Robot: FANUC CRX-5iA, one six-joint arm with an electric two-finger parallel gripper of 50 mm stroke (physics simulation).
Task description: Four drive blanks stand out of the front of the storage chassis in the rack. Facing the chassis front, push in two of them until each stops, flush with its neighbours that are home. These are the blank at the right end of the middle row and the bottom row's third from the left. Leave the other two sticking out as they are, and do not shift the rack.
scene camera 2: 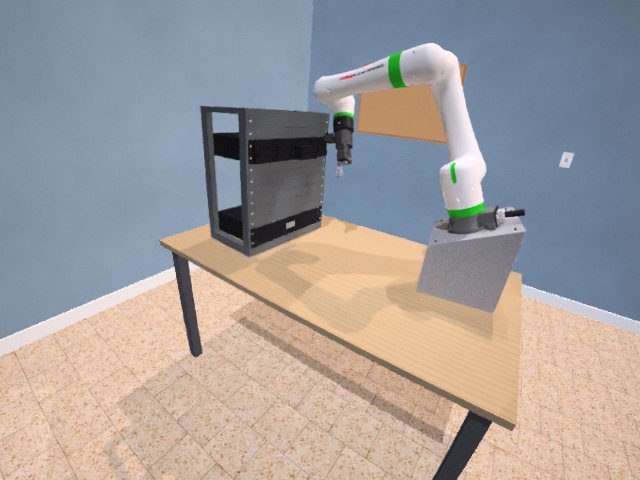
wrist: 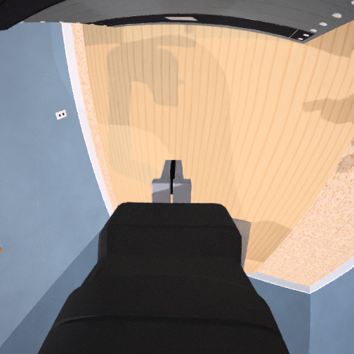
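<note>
The grey rack stands at the table's far left end in the scene view. Its storage chassis is the black band in the upper part. A dark block stands out of the chassis front towards its right; single blanks, their rows and how far each sticks out are too small and dark to tell. My gripper is shut and empty, pointing down in front of the rack's right part. Its fingertips hang lower than the chassis band. A dark shape fills the wrist view's top left corner; what part it is cannot be told.
A black unit with a white label sits low in the rack. Grey panels fill the front between it and the chassis. The wooden table carries the arm's grey pedestal at the other end.
</note>
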